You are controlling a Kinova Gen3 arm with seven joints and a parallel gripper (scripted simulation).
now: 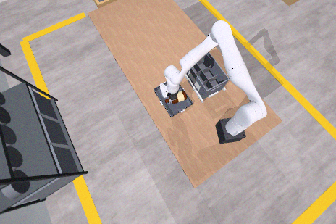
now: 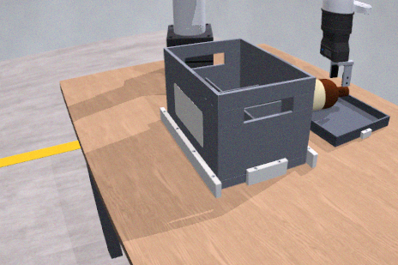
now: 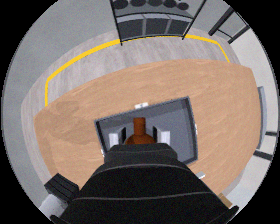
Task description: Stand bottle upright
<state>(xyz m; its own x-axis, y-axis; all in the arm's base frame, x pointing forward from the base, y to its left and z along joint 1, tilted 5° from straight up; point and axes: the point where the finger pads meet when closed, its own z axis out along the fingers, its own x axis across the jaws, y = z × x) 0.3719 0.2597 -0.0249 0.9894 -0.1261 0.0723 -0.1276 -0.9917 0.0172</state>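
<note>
Right now my hand is 10 mm past the brown bottle, 50 mm to the left of it and 40 mm above it. From my hand the other things lie so: dark grey tray: 20 mm ahead, 50 mm to the right, 70 mm below; then dark grey crate: 40 mm ahead, 320 mm to the right.
</note>
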